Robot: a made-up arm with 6 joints. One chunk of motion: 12 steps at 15 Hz.
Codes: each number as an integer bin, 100 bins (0 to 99) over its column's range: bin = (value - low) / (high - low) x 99, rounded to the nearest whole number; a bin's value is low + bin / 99 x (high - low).
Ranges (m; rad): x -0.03..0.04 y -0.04..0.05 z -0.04..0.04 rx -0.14..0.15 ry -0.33..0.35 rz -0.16..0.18
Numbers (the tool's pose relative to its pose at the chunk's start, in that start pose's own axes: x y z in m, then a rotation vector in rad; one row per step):
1: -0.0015 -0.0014 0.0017 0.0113 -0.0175 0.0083
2: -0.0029 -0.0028 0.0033 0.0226 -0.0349 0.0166
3: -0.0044 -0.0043 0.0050 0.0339 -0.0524 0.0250
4: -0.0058 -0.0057 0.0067 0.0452 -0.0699 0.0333
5: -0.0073 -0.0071 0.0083 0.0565 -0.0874 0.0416
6: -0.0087 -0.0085 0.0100 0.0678 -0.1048 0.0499
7: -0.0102 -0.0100 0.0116 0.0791 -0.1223 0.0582
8: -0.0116 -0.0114 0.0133 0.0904 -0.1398 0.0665
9: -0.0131 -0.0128 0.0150 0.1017 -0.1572 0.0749
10: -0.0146 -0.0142 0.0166 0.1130 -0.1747 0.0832
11: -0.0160 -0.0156 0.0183 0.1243 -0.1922 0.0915
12: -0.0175 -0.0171 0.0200 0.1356 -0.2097 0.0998
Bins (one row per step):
1: 40 42 52 52 45 49
2: 38 41 54 56 43 51
3: 36 39 56 59 40 54
4: 34 38 58 63 38 56
5: 32 36 60 67 35 59
6: 30 35 62 71 33 61
7: 28 33 64 75 30 64
8: 26 31 66 79 28 66
9: 24 30 68 83 25 68
10: 22 28 70 86 23 71
11: 20 27 72 90 20 73
12: 18 25 74 94 18 76

